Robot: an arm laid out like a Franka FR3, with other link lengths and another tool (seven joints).
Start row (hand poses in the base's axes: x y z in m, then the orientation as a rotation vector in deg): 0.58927 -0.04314 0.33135 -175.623 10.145 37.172
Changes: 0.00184 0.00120 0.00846 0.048 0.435 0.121; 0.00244 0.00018 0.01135 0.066 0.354 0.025; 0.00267 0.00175 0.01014 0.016 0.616 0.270; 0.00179 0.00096 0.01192 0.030 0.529 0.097; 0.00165 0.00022 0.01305 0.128 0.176 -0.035; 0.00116 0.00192 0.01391 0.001 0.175 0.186; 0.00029 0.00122 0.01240 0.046 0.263 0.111; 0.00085 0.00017 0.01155 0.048 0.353 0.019; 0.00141 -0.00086 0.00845 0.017 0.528 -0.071; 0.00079 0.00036 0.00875 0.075 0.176 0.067; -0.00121 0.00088 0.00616 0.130 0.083 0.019; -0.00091 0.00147 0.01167 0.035 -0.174 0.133
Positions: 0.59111 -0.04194 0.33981 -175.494 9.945 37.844; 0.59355 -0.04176 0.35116 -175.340 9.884 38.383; 0.59622 -0.04001 0.36130 -175.228 9.471 39.344; 0.59801 -0.03905 0.37322 -175.072 9.314 40.160; 0.59966 -0.03883 0.38627 -174.887 9.317 40.412; 0.60082 -0.03691 0.40018 -174.888 9.036 40.691; 0.60111 -0.03569 0.41258 -174.796 8.851 41.095; 0.60196 -0.03552 0.42413 -174.646 8.805 41.631; 0.60337 -0.03638 0.43258 -174.440 8.908 42.435; 0.60416 -0.03602 0.44133 -174.333 8.776 42.697; 0.60295 -0.03514 0.44749 -174.189 8.693 42.805; 0.60204 -0.03367 0.45916 -174.253 8.476 42.541
